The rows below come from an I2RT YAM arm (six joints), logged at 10 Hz.
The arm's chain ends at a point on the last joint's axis. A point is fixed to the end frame.
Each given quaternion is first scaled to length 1.
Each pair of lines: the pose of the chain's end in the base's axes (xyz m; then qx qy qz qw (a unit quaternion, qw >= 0)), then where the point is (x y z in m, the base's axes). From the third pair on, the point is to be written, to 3 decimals.
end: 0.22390 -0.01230 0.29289 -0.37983 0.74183 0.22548 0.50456
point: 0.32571 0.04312 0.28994
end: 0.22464 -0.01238 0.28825 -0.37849 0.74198 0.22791 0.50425
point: 0.32641 0.04310 0.28525
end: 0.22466 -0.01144 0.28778 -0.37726 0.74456 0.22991 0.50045
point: 0.326 0.044 0.284
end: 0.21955 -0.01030 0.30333 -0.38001 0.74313 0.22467 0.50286
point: 0.321 0.045 0.300
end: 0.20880 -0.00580 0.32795 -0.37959 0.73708 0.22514 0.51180
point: 0.311 0.050 0.327
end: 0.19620 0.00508 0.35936 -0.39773 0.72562 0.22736 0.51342
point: 0.296 0.064 0.360
